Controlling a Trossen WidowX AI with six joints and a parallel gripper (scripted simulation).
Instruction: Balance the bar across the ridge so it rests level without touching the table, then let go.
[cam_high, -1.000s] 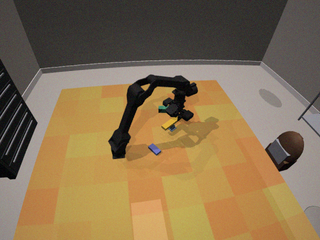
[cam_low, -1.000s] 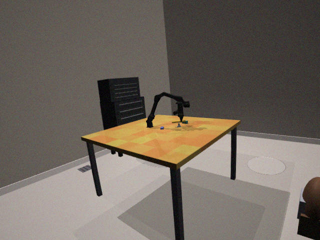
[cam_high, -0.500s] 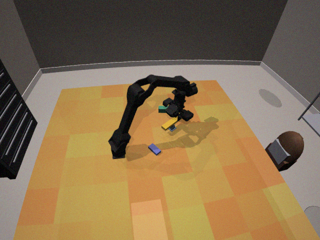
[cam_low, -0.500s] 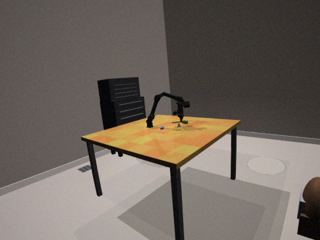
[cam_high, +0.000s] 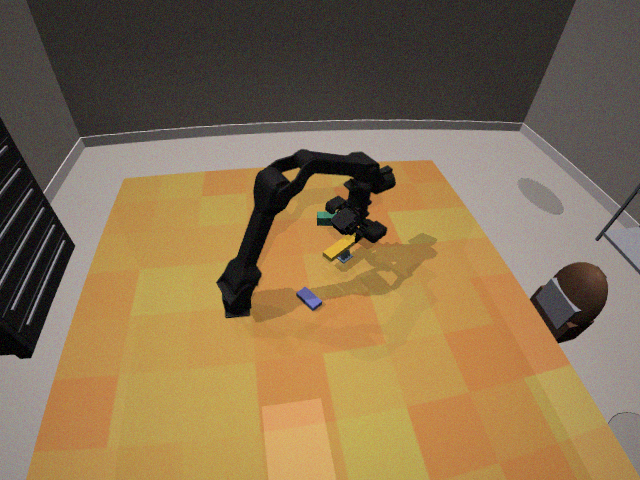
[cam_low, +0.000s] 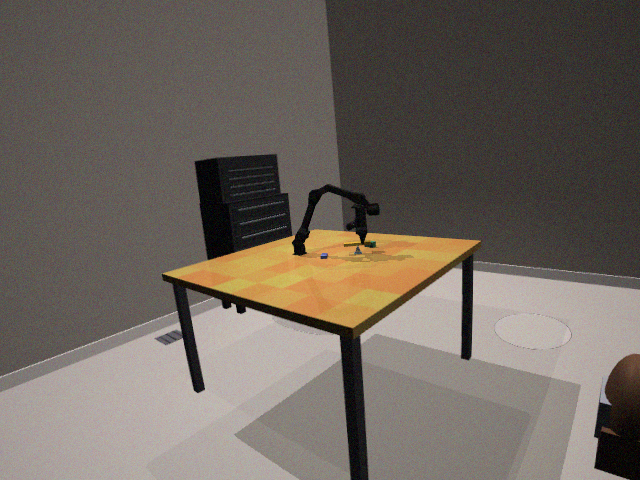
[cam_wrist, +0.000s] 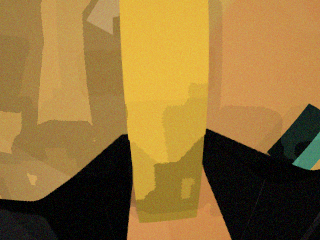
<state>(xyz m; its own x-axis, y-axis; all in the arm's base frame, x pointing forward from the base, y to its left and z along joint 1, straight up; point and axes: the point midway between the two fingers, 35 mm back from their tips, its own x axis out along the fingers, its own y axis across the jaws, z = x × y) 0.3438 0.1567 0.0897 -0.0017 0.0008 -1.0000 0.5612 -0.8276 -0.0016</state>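
My gripper tip is 20 mm past the long yellow bar and 20 mm to the left of it. The rest, counted from my gripper tip: green block 40 mm behind, 140 mm to the left, 40 mm below; then blue block 150 mm behind, 160 mm to the right, 50 mm below.
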